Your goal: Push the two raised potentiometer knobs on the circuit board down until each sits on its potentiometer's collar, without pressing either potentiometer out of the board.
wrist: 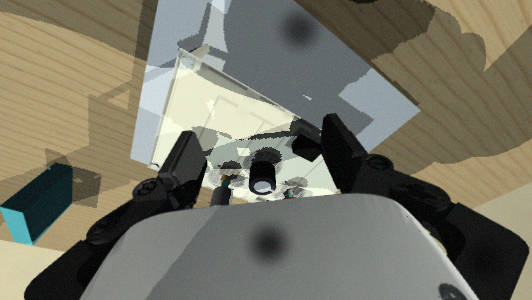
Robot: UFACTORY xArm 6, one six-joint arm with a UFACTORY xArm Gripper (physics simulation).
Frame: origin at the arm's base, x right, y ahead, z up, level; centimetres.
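Seen in the pictures: gripper, fingertip midpoint: (pixel 260 139).
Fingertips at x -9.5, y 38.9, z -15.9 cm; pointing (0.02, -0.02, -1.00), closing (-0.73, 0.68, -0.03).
Offsets run from my fingertips to a thing's top centre. "spot": to the spot under its first point. Level surfaces: height alone.
The pale circuit board {spot: dx +0.3, dy -5.1, dz -0.3 cm} (pixel 192 95) lies tilted across the middle of the view; its near edge is hidden behind the gripper body. A black knob {dx +2.1, dy +1.9, dz +1.9 cm} (pixel 262 176) stands upright near the view's centre. Left of it a grey knob {dx +5.3, dy +0.5, dz +2.9 cm} (pixel 221 195) stands off the board, with a brass and teal shaft showing beneath it. To the right a red knob {dx +3.2, dy +6.1, dz +2.6 cm} (pixel 290 198) is mostly hidden by the gripper body; a bit of shaft shows beneath it. My gripper (pixel 260 139) is open and empty, its fingers wide apart on either side of the knobs. The collars are not clearly visible.
The board rests over a grey-blue mat {dz -4.5 cm} (pixel 395 102) on the wooden table {dz -5.3 cm} (pixel 45 110). A black box-shaped part {spot: dx -1.9, dy +2.4, dz +0.7 cm} (pixel 306 147) is by the right finger. A teal block {dx +25.7, dy -12.7, dz +0.7 cm} (pixel 42 202) lies on the table at the left. Dark shadows cross the board and the mat.
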